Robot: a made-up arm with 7 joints. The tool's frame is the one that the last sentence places.
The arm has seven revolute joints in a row. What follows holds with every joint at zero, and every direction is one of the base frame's. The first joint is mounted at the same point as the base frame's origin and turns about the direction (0.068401, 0.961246, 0.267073), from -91.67 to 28.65 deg. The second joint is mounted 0.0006 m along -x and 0.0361 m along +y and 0.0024 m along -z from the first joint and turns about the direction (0.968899, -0.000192, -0.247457), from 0 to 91.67 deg. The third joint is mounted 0.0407 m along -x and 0.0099 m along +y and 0.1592 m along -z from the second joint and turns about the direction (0.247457, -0.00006, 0.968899), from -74.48 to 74.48 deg. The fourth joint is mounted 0.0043 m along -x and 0.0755 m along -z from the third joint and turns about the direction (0.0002, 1, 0.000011), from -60 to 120 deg. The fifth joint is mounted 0.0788 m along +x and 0.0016 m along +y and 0.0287 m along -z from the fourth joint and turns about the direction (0.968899, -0.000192, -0.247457), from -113 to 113 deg. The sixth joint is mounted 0.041 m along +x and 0.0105 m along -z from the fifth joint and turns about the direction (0.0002, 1, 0.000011), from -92.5 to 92.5 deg. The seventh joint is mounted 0.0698 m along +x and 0.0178 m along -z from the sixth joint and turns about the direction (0.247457, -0.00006, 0.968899), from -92.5 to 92.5 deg. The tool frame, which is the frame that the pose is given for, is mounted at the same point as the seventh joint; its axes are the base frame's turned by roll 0, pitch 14.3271 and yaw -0.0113 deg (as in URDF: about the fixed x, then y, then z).
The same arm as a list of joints. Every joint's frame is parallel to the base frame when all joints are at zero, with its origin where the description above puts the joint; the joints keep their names.
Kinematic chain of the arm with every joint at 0, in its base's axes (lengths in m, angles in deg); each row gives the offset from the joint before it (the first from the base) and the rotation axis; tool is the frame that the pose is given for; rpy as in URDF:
joint 1: xyz 0.0000 0.0000 0.0000 axis 0.068403 0.961235 0.26711
joint 2: xyz -0.0006 0.0361 -0.0024 axis 0.968889 -0.0002 -0.247497
joint 3: xyz -0.0407 0.0099 -0.1592 axis 0.247497 -0.0001 0.968889
joint 4: xyz -0.0043 0.0000 -0.0755 axis 0.0002 1 0
joint 5: xyz 0.0788 0.0016 -0.0287 axis 0.968889 -0.0002 -0.247497
joint 6: xyz 0.0410 0.0000 -0.0105 axis 0.0002 1 0
joint 7: xyz 0.0698 0.0000 -0.0178 axis 0.247497 -0.0001 0.968889
tool: xyz 0.0000 0.0000 0.0000 rpy 0.00 14.33 -0.01
Joint limits (deg, base to tool): -91.67..28.65 0.00..91.67 -74.48..74.48 -60.00..120.00 -113.00..113.00 -92.50..92.50 -92.50..92.50

